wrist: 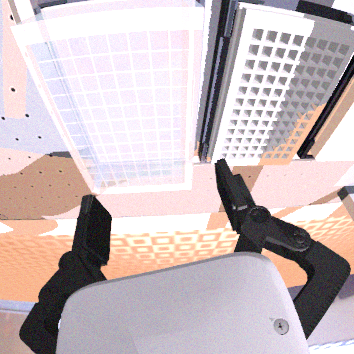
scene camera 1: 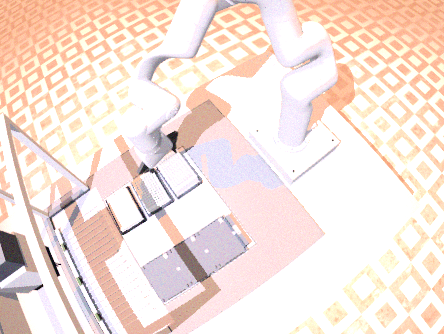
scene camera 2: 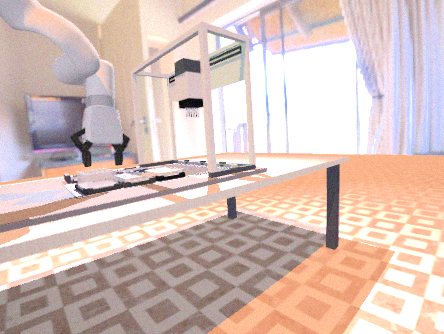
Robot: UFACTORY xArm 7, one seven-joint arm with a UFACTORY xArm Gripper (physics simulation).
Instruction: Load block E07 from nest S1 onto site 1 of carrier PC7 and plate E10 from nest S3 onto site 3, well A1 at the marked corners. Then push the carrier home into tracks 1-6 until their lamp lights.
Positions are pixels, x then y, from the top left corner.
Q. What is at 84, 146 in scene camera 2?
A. My gripper.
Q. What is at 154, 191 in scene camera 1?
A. A dotted well plate.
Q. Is my gripper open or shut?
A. Open.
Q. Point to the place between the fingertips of my gripper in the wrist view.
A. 157, 189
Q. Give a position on a dotted well plate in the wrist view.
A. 280, 70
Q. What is my gripper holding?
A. Nothing.
